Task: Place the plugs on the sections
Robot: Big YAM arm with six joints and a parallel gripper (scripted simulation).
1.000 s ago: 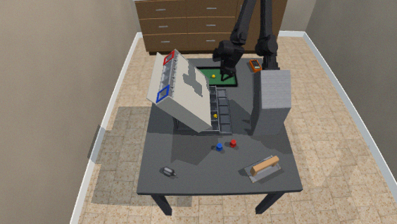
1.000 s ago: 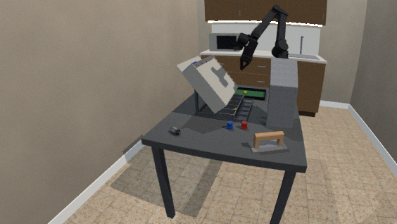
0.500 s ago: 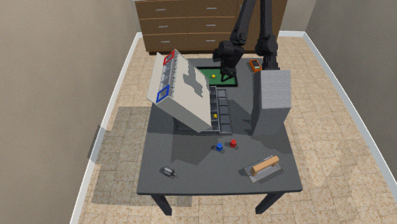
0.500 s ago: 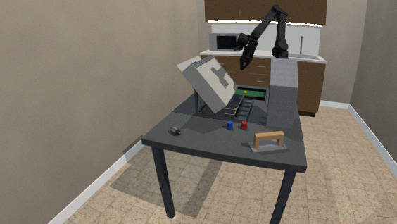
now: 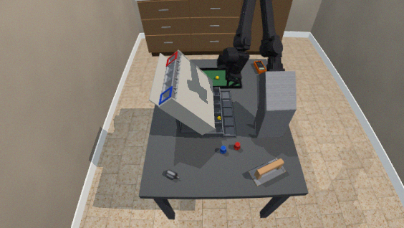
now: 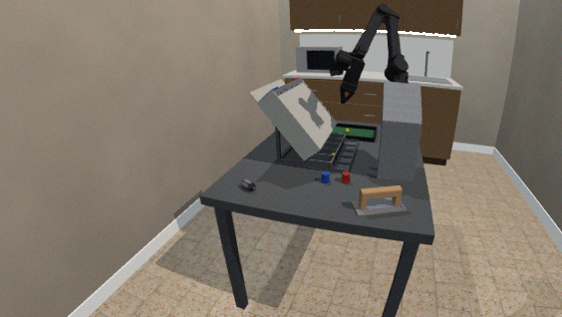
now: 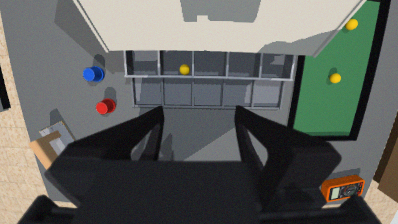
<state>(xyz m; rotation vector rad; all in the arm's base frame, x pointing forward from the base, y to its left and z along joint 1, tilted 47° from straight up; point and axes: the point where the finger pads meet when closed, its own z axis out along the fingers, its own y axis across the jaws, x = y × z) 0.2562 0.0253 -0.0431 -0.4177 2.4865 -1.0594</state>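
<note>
Now: hand 8 cm past the red plug, 23 cm to the right of it and 26 cm above it. Also, from my hand: blue plug 26 cm to the left, 26 cm below; beige cover 17 cm ahead, 1 cm to the right, 7 cm below; green marble tray 8 cm ahead, 35 cm to the right, 28 cm below.
</note>
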